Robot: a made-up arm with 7 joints. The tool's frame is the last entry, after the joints. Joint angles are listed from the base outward. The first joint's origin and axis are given. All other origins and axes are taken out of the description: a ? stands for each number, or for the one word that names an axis. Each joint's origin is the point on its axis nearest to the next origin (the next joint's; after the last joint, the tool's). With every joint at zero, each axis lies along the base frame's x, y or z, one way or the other. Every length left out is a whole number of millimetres.
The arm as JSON. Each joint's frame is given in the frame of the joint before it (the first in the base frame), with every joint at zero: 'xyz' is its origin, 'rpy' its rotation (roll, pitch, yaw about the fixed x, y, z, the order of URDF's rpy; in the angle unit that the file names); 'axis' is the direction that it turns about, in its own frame. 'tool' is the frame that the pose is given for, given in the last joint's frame.
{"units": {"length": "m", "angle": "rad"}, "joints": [
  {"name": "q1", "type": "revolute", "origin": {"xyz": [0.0, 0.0, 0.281], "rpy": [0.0, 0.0, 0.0]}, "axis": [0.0, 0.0, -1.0]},
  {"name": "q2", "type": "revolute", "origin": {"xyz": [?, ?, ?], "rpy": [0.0, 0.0, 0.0]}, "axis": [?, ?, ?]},
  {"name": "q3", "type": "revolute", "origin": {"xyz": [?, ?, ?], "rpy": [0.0, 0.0, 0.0]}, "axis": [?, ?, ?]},
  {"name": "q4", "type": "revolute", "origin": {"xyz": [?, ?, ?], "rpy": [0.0, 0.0, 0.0]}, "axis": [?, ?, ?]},
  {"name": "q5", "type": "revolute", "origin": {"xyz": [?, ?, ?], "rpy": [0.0, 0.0, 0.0]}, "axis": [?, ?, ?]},
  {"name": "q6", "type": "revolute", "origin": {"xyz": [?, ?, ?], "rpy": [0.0, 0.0, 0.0]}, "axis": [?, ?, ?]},
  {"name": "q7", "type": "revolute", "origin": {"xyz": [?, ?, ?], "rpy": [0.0, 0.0, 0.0]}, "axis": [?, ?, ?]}
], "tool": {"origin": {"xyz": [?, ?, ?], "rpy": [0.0, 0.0, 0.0]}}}
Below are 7 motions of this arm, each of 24 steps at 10 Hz.
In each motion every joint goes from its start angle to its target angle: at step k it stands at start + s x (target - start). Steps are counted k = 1, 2, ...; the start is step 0. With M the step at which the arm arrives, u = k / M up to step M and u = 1 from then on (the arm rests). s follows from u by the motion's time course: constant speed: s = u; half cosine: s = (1 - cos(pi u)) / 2; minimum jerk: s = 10 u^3 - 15 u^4 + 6 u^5.
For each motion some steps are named. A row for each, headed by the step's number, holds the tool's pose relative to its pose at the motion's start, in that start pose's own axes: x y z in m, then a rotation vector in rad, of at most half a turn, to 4 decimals.
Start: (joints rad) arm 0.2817 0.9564 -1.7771 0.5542 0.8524 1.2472 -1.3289
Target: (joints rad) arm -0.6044 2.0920 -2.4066 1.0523 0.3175 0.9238 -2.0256
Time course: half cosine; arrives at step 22
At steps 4, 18, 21, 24:
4: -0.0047 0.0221 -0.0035 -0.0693 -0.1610 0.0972
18: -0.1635 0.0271 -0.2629 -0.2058 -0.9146 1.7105
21: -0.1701 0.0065 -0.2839 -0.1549 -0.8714 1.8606
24: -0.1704 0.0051 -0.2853 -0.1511 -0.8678 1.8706

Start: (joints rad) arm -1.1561 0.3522 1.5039 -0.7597 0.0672 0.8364 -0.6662
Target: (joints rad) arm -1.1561 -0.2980 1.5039 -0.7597 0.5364 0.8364 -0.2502
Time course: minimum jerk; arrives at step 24
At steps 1, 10, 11, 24:
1: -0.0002 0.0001 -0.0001 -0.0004 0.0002 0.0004
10: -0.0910 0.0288 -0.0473 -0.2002 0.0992 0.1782
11: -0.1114 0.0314 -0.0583 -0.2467 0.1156 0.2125
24: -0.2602 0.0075 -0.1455 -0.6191 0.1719 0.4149

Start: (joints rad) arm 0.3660 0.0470 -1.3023 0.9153 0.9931 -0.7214 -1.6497
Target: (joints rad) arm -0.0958 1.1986 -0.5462 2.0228 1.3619 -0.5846 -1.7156
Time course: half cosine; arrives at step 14
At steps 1, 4, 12, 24:
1: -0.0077 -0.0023 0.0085 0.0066 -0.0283 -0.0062
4: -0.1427 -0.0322 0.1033 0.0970 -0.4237 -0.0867
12: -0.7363 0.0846 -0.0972 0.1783 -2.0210 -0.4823
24: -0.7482 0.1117 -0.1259 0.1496 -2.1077 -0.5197

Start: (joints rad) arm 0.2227 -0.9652 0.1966 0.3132 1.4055 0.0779 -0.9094
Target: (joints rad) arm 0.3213 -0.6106 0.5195 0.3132 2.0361 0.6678 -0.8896
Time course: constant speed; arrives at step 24
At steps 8, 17, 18, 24:
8: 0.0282 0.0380 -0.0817 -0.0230 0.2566 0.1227
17: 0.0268 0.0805 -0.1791 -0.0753 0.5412 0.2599
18: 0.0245 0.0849 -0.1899 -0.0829 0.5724 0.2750
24: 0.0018 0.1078 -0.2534 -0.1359 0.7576 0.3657

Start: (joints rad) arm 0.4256 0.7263 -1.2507 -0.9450 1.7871 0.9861 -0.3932
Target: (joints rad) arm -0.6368 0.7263 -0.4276 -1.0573 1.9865 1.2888 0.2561
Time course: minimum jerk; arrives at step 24
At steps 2, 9, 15, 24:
2: 0.0014 0.0003 0.0007 0.0031 0.0045 -0.0002
9: 0.0744 0.0091 0.0390 0.1604 0.2236 0.0084
15: 0.1923 0.0003 0.1012 0.3793 0.4989 0.0730
24: 0.2625 -0.0234 0.1377 0.4802 0.6224 0.1170

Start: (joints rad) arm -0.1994 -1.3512 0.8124 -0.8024 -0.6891 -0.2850 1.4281
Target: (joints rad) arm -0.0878 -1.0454 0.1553 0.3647 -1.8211 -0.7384 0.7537
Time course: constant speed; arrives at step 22
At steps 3, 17, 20, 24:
3: -0.0218 -0.0372 -0.0061 -0.0819 -0.1001 0.1111
17: -0.0801 -0.1827 0.1385 -0.0545 -0.2308 0.3795
20: -0.0773 -0.1934 0.1940 0.0246 -0.2344 0.3349
24: -0.0720 -0.1966 0.2319 0.0836 -0.2421 0.2798

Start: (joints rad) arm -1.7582 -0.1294 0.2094 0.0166 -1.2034 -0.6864 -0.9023
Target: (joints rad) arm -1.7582 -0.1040 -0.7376 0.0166 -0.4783 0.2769 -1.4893
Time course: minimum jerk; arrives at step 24
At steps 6, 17, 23, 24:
6: -0.0172 0.0268 -0.0302 -0.0043 0.0401 0.1730
17: -0.2960 0.0171 -0.2528 -0.2269 0.2902 1.4052
23: -0.3399 -0.0482 -0.2921 -0.3125 0.3191 1.6510
24: -0.3400 -0.0486 -0.2923 -0.3129 0.3192 1.6520

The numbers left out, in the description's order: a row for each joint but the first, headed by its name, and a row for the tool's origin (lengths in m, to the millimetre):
q2: xyz -0.39 -0.136 0.0, axis 0.0 1.0 0.0
q3: xyz 0.225 0.0 0.12, axis 1.0 0.0 0.0
q4: xyz 0.0 0.101 -0.054, axis 0.0 0.0 1.0
q5: xyz -0.206 -0.027 0.0, axis -1.0 0.0 0.0
q6: xyz 0.0 0.169 -0.119, axis 0.0 1.0 0.0
q7: xyz 0.088 0.0 0.276, axis 0.0 1.0 0.0
tool: xyz 0.053 0.0 0.085

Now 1 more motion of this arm.
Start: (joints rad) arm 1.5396 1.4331 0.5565 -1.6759 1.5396 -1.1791 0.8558
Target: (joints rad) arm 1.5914 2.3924 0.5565 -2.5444 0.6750 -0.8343 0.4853
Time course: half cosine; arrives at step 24
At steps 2, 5, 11, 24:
2: 0.0101 0.0034 0.0104 0.0003 0.0230 -0.0018
5: 0.0656 0.0242 0.0574 -0.0007 0.1388 -0.0188
11: 0.3197 0.1390 0.1380 -0.0540 0.5463 -0.2012
24: 0.6950 0.2992 -0.0579 -0.3523 0.9325 -0.8471

